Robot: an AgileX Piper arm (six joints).
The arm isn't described. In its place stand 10 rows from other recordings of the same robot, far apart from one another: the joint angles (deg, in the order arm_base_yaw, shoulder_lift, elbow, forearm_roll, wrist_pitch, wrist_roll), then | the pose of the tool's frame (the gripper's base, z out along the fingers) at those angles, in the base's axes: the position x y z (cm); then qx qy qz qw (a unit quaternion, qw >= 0).
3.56 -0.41 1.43 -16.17 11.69 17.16 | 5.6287, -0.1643, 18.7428, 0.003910, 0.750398, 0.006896, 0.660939
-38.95 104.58 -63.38 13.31 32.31 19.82 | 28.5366, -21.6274, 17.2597, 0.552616, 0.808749, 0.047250, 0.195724
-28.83 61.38 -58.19 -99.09 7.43 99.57 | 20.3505, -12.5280, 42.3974, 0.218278, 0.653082, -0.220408, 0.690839
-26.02 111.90 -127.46 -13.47 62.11 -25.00 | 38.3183, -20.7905, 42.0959, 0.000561, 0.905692, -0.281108, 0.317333
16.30 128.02 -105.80 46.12 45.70 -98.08 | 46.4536, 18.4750, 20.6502, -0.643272, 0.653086, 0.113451, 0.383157
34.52 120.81 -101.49 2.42 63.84 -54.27 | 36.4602, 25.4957, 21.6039, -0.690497, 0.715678, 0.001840, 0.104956
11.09 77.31 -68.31 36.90 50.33 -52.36 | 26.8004, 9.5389, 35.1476, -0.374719, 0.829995, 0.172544, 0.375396
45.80 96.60 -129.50 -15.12 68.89 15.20 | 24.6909, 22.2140, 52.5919, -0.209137, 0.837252, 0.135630, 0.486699
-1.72 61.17 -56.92 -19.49 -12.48 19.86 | 23.6786, -0.0546, 43.3963, -0.014399, 0.625766, 0.016291, 0.779707
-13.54 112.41 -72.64 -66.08 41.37 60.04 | 37.9954, -14.8049, 18.5419, 0.207899, 0.883654, -0.334100, 0.253597
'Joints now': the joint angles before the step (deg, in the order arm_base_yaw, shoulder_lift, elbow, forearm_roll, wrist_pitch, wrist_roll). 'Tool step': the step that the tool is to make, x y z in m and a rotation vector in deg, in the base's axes. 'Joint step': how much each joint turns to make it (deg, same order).
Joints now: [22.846, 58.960, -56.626, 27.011, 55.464, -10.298]
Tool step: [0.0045, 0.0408, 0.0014, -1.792, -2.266, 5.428]
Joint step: [11.957, 5.238, -3.511, -6.470, -5.206, 5.952]
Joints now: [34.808, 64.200, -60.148, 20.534, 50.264, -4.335]
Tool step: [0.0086, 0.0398, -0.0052, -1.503, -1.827, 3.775]
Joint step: [7.812, 6.551, -3.550, -4.778, -4.577, 3.730]
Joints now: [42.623, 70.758, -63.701, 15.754, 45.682, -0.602]
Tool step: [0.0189, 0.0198, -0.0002, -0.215, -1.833, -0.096]
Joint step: [0.895, 5.240, -4.080, -1.787, -2.544, 0.595]
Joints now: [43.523, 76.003, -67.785, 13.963, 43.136, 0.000]
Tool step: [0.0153, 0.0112, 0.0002, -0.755, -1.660, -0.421]
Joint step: [-0.016, 3.609, -3.262, -1.946, -1.119, 0.384]
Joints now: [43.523, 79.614, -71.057, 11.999, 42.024, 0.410]
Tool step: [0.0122, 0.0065, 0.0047, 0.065, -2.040, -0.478]
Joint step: [-0.379, 2.342, -3.018, -1.349, -0.871, 0.005]
